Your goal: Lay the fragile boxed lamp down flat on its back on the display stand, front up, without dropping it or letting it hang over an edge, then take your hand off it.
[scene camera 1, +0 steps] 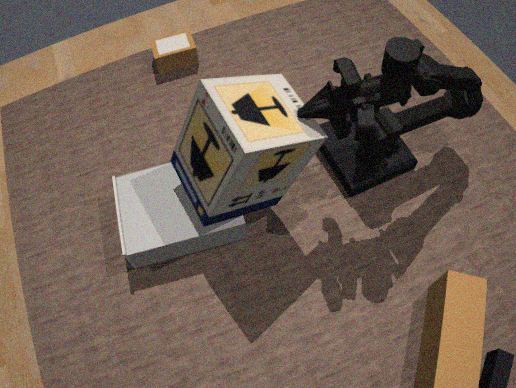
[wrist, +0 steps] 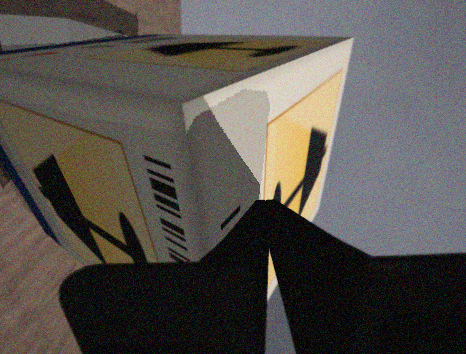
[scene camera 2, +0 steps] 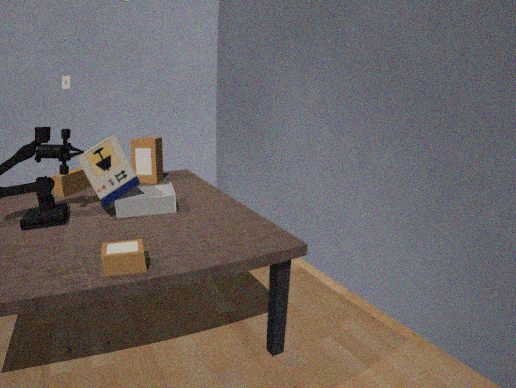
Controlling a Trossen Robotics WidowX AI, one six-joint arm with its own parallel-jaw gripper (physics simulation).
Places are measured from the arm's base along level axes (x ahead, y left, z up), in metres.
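Pixels of known places: gripper, between the fingertips: (scene camera 1: 297, 114) (wrist: 265, 209) (scene camera 2: 83, 152); arm's base, origin of its link: (scene camera 1: 370, 156) (scene camera 2: 47, 209).
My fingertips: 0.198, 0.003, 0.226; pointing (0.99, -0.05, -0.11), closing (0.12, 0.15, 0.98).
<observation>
Ahead of a thing's pixels: the offset from my fingertips to its top centre, as dx, dy, dz. "spot": to the spot under its first point.
The boxed lamp (scene camera 1: 245, 145) (scene camera 2: 111, 167) (wrist: 100, 155), white with yellow lamp pictures and a blue band at its bottom, is tilted steeply. Its top leans towards the arm and its blue-banded bottom end is over the arm-side part of the display stand (scene camera 1: 145, 215) (scene camera 2: 145, 205). One lower corner sticks out past the stand's edge in scene camera 2. The stand is a low white block with a thin lip at its far end. My gripper (scene camera 1: 300, 114) (scene camera 2: 82, 152) (wrist: 265, 209) is shut and empty, its tips at the box's upper part, seemingly touching it. The exact contact is hidden.
A small orange box {+0.159, -0.529, -0.203} (scene camera 1: 175, 55) (scene camera 2: 124, 260) with a white label lies near the table's edge. A tall orange box {+0.299, +0.483, -0.013} (scene camera 2: 156, 160) stands behind the stand, and a long one {-0.138, +0.464, -0.153} (scene camera 2: 75, 183) lies behind the arm. An orange block {spot: -0.166, +0.421, -0.153} (scene camera 1: 462, 325) and a black object {-0.220, +0.542, -0.213} (scene camera 1: 496, 370) are at lower right.
</observation>
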